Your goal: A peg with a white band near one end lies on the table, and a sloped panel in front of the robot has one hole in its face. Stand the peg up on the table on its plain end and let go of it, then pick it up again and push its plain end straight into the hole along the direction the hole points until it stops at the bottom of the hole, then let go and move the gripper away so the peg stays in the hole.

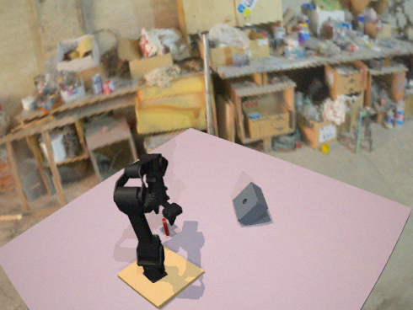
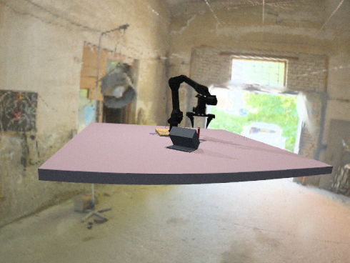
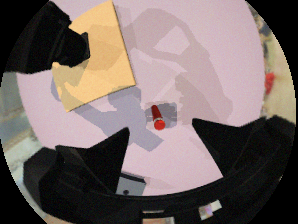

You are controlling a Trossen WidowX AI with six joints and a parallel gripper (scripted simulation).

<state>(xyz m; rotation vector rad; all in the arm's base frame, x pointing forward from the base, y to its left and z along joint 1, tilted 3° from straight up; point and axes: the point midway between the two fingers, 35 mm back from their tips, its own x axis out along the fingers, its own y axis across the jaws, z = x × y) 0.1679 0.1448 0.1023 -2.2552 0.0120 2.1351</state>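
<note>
My gripper tip is now 20 mm above the red peg. The rest, counted from my gripper tip: sloped panel 290 mm ahead, 160 mm to the right, 30 mm below; then grey foot plate 300 mm ahead, 170 mm to the right, 70 mm below.
</note>
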